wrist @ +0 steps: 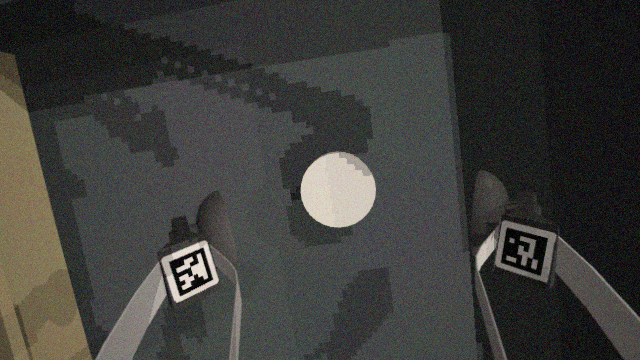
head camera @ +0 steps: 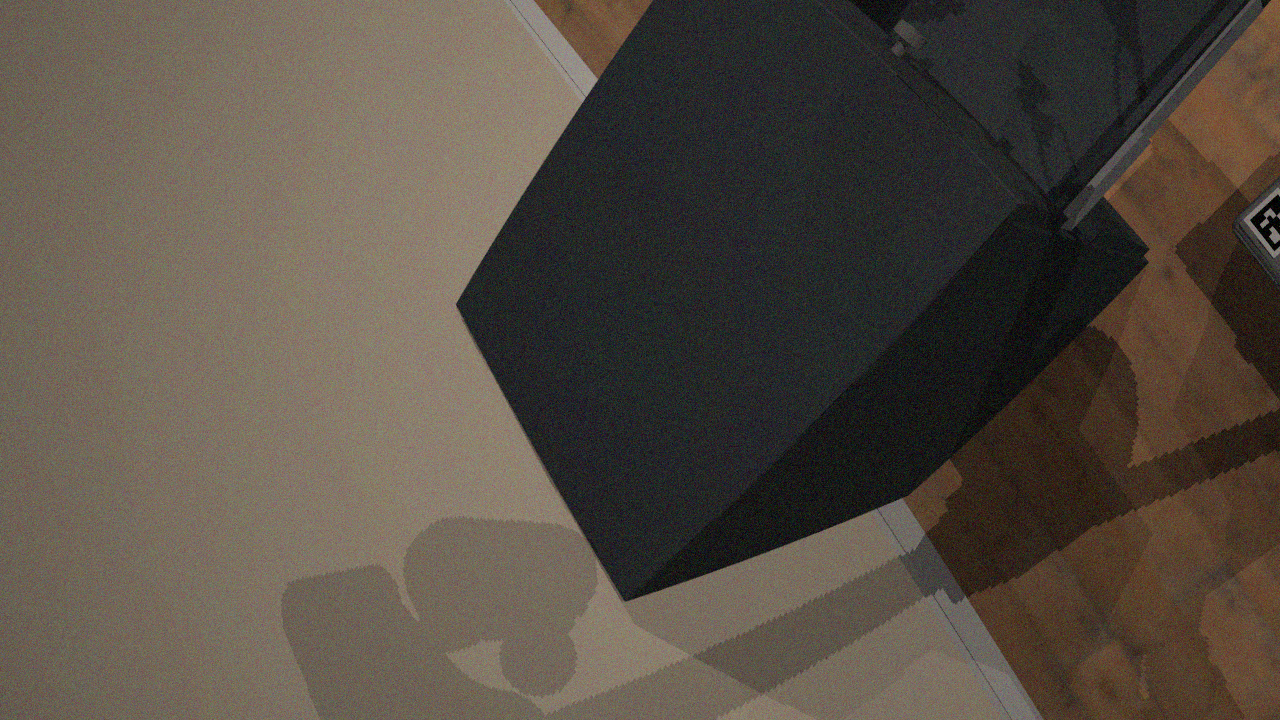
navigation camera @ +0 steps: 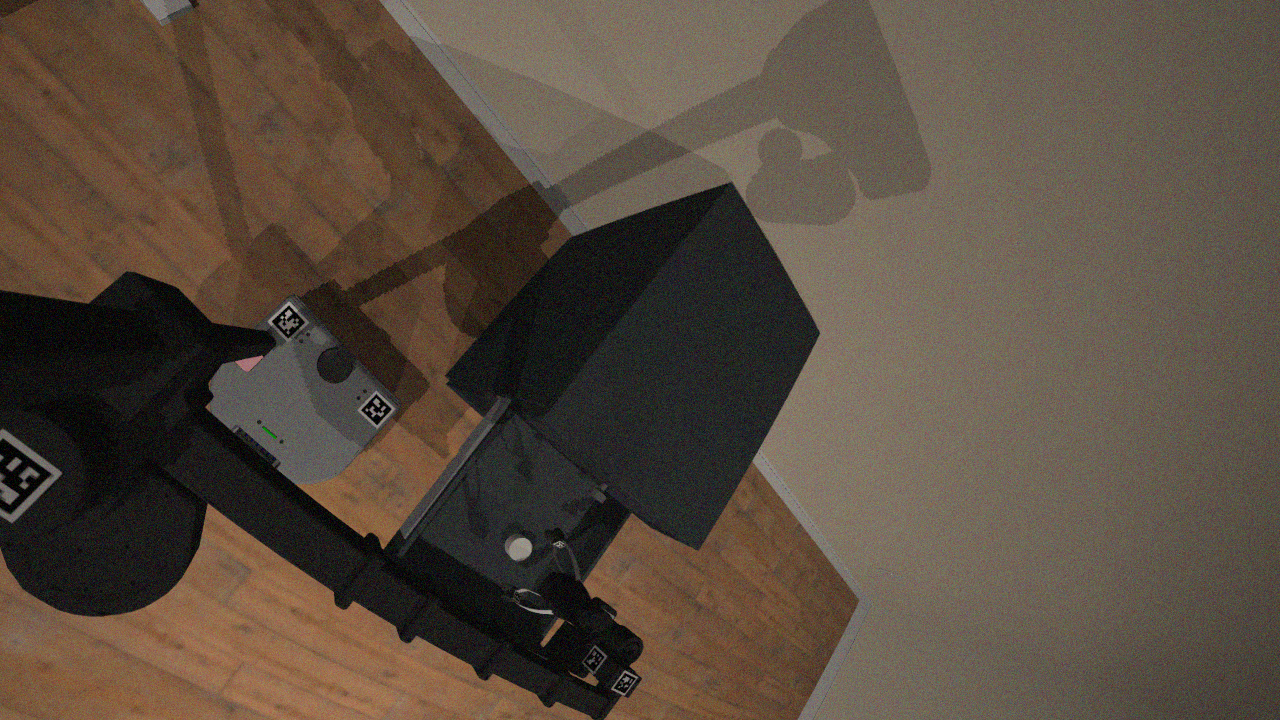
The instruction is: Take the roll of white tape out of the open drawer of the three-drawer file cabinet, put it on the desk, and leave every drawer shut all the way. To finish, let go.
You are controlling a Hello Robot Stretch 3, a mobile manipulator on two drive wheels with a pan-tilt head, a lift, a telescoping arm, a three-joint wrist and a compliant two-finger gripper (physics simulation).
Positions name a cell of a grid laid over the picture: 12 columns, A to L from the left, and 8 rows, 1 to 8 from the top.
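A roll of white tape (wrist: G5) sits 23 cm from the lens, while the gripper (wrist: G5) is 18 cm from the lens.
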